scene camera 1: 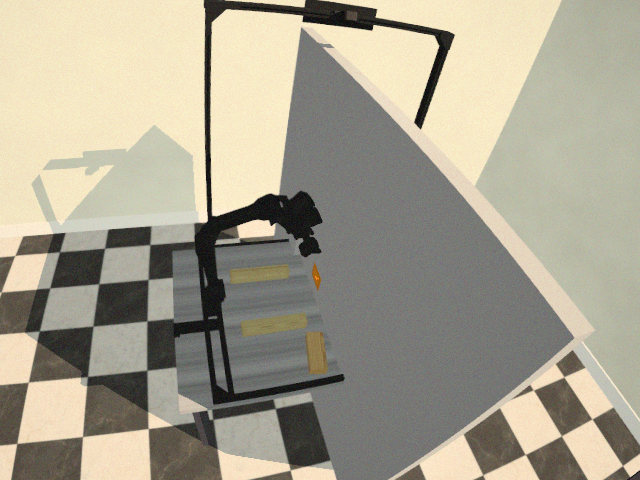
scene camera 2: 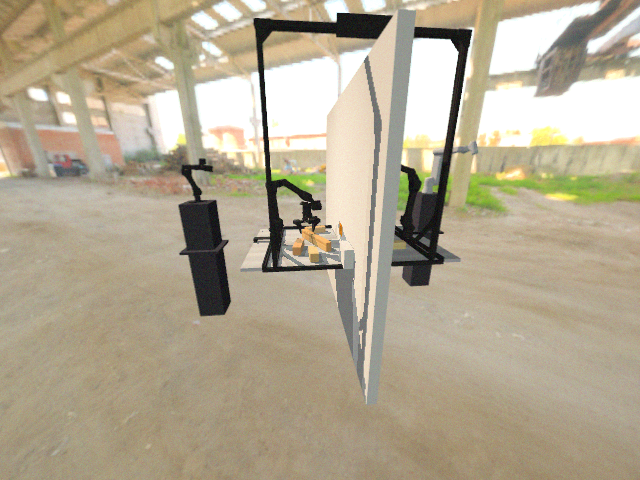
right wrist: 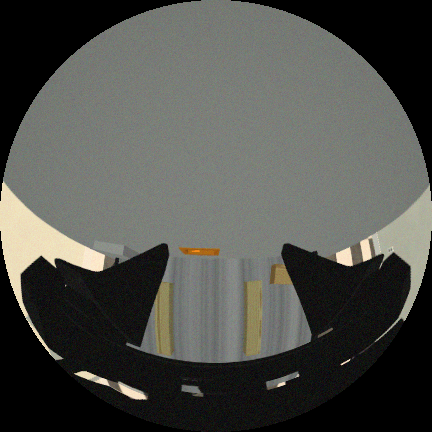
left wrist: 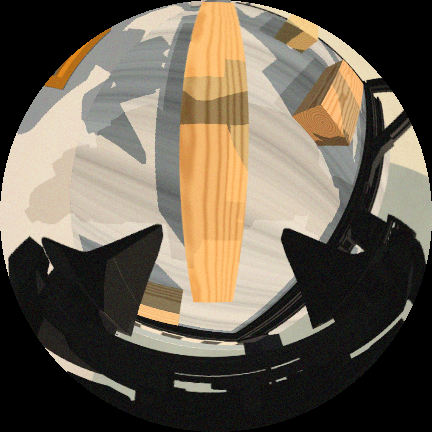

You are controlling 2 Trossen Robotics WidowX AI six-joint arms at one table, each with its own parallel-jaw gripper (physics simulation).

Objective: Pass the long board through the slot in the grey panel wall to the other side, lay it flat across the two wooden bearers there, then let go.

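Places are measured from the left arm's base along level axes (x left, y back, z up), in centimetres.
Pixels of known places: left gripper, fingertip midpoint: point(scene camera 2: 307, 233) point(left wrist: 224, 232); right gripper, fingertip midpoint: point(right wrist: 227, 250); left arm's base, link origin: point(left wrist: 357, 224); right arm's base, link origin: point(scene camera 1: 211, 309) point(scene camera 2: 407, 236).
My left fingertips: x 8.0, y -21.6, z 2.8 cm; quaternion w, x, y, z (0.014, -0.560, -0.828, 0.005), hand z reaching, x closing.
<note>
Ahead of a thing's pixels: the offset from my left fingertips to its top centre.
The long board {dx -9.4, dy -5.1, dz +1.2 cm} point(scene camera 2: 319, 240) point(left wrist: 214, 165) lies on the table on the left gripper's side of the grey panel wall point(scene camera 1: 392, 258) point(right wrist: 215, 125). My left gripper point(scene camera 2: 307, 227) point(left wrist: 224, 232) is open and empty, pointing down over the board near one end, its fingers on either side of the board in the wrist view. The slot has an orange frame {dx -12.4, dy -24.1, dz +9.1 cm} point(scene camera 1: 314, 269) point(scene camera 2: 340, 228) point(left wrist: 62, 82) point(right wrist: 214, 251). Two wooden bearers, one {dx -23.7, dy -47.9, dz -0.3 cm} point(scene camera 1: 259, 274) point(right wrist: 165, 320) and another {dx +2.6, dy -46.9, dz -0.3 cm} point(scene camera 1: 273, 324) point(right wrist: 253, 320), lie beyond the wall. My right gripper point(scene camera 1: 310, 249) point(right wrist: 227, 250) is open and empty, above the slot's level.
A wooden block {dx +17.3, dy -34.0, dz -0.9 cm} point(scene camera 1: 316, 352) point(right wrist: 280, 274) lies beside the bearers near the wall. Near the long board lie a brown block {dx -20.8, dy +6.2, dz +0.3 cm} point(scene camera 2: 298, 246) and a pale block {dx -33.8, dy -2.0, dz +0.3 cm} point(scene camera 2: 313, 253). A black frame point(scene camera 1: 208, 118) point(scene camera 2: 266, 113) stands around the table.
</note>
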